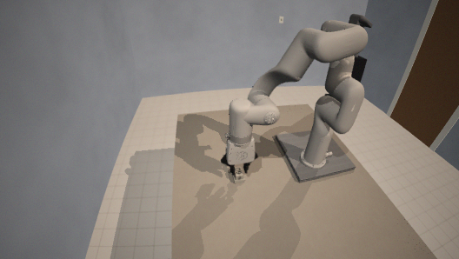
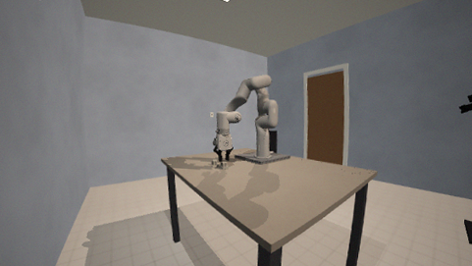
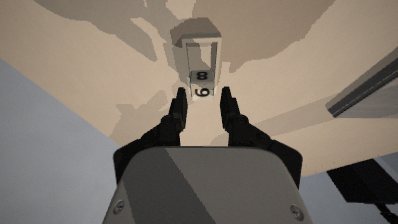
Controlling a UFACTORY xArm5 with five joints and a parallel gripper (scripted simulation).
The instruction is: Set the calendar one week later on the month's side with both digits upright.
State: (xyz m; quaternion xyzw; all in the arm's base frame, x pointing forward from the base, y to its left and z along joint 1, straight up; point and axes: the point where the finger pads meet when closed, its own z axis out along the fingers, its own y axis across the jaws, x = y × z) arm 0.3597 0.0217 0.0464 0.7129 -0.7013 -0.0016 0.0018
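Right now my hand is 2 cm to the left of the calendar tray and 6 cm above it.
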